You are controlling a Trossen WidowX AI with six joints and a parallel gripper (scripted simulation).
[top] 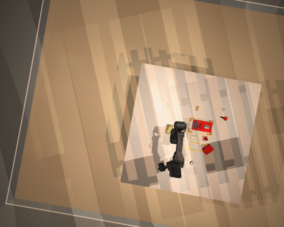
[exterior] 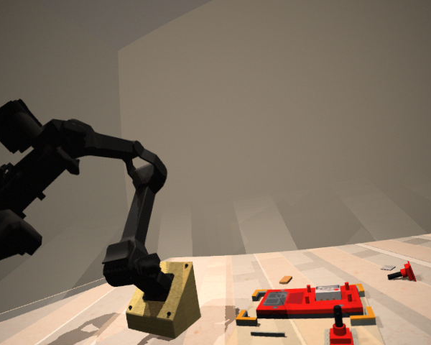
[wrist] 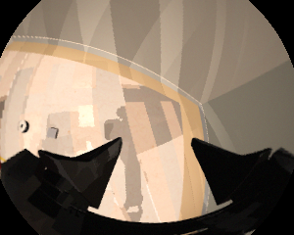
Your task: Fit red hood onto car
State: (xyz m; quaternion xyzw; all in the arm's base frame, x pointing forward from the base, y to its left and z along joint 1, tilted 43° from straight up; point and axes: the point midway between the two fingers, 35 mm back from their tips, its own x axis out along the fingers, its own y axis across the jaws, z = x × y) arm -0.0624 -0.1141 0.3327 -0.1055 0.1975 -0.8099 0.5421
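The red hood is 49 cm ahead of my gripper tip, 21 cm below it and 20 cm to the left of it. From my gripper tip the other things lie so: grey engine block: 44 cm to the left, 42 cm ahead, 20 cm below.
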